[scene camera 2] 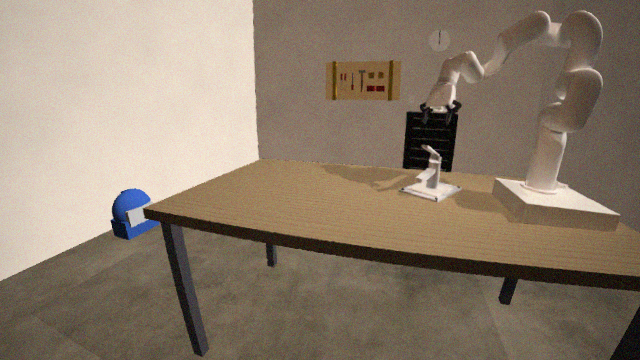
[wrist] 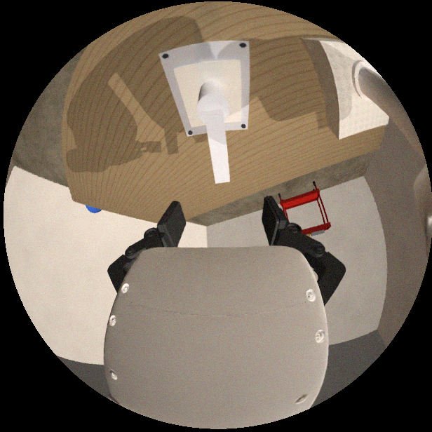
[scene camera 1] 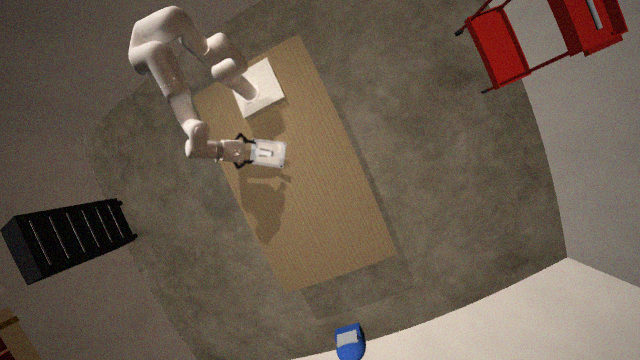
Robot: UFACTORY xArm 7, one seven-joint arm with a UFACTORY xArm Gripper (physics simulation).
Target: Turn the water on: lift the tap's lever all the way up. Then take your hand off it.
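The white tap stands upright on its pale square plate on the table. Its lever slants upward from the top of the tap, its free end raised and pointing toward the gripper side in the wrist view. My gripper is open, with its black fingers wide apart and nothing between them. It hangs above the lever, with a gap between the fingertips and the lever's end in the scene camera 2 and wrist views.
The wooden table carries the tap and the arm's white base block. A black cabinet stands beyond the table. A red cart and a blue object are off the table.
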